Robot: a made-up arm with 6 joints. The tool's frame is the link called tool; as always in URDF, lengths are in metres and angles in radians.
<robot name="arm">
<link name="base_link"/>
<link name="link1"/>
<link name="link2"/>
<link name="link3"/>
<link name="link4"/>
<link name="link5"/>
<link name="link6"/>
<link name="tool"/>
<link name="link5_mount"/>
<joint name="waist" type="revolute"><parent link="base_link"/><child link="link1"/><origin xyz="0.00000 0.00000 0.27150"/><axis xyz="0 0 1"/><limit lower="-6.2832" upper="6.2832" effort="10" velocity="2.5"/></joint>
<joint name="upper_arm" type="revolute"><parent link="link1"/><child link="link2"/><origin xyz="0.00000 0.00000 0.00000"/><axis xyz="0 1 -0.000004"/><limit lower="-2.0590" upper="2.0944" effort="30" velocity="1.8"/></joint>
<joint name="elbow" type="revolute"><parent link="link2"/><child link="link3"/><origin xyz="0.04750 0.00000 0.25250"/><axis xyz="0 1 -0.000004"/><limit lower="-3.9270" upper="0.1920" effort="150" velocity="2.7"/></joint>
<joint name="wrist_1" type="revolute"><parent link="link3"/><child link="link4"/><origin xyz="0.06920 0.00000 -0.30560"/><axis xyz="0 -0.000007 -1"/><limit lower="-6.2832" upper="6.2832" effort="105" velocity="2.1"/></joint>
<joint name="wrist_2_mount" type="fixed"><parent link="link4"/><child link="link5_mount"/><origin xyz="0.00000 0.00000 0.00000"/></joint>
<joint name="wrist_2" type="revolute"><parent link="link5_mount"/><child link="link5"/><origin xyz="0.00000 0.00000 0.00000"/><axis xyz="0 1 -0.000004"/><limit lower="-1.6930" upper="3.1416" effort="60" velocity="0.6"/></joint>
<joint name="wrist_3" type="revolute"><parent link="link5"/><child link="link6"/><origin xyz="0.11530 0.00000 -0.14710"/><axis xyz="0 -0.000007 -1"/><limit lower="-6.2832" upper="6.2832" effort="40" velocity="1.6"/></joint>
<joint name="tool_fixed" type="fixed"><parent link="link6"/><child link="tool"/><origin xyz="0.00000 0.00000 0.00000" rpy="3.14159 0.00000 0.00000"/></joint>
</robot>
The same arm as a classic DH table. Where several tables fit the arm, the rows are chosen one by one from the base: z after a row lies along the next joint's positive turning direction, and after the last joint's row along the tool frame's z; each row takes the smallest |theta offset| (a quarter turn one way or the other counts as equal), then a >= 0, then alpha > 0; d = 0 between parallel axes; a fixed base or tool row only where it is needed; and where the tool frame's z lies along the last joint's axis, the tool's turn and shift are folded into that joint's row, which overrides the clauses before.
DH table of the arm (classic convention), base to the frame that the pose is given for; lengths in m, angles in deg. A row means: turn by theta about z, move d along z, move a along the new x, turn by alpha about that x. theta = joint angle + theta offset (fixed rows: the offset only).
waist: theta_offset 0  d 0.2715  a 0  alpha -90
upper_arm: theta_offset -79.35  d 0  a 0.2569  alpha 0
elbow: theta_offset 79.35  d 0  a 0.0692  alpha -90
wrist_1: theta_offset 0  d 0.3056  a 0  alpha 90
wrist_2: theta_offset 0  d 0  a 0.1153  alpha -90
wrist_3: theta_offset 0  d 0.1471  a 0  alpha 0
Joint limits (deg, base to tool): -360..360 -117.97..120 -225..11 -360..360 -97..180 -360..360

